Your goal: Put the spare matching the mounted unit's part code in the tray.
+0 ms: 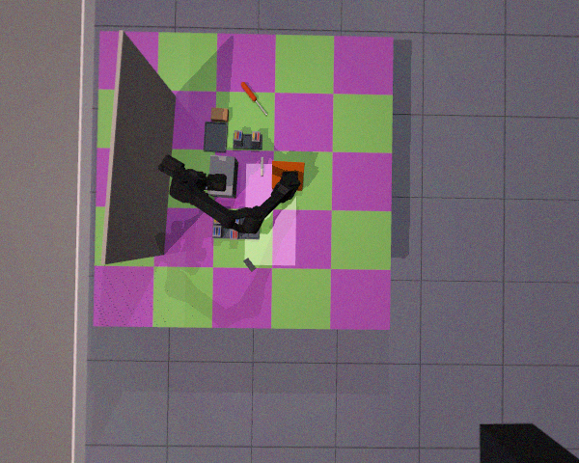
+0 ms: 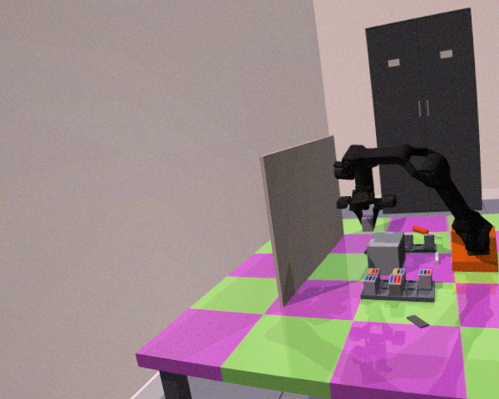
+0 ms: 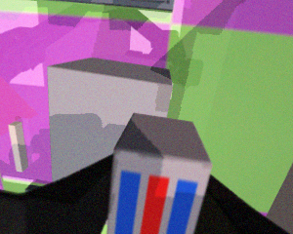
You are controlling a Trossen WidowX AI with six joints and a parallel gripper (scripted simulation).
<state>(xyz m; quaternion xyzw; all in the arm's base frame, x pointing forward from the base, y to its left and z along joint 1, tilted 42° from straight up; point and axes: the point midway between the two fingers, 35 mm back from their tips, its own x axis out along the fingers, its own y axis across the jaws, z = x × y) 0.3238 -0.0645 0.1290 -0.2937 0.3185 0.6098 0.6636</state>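
The dark tray lies 23 cm to the right of my gripper tip and 15 cm below it. Round my gripper tip: tall grey panel: 20 cm ahead, 7 cm above, 6 cm to the right; then cardboard box: 32 cm to the right, 14 cm below, 3 cm behind; then unit: 11 cm below, 5 cm behind, 4 cm to the right.
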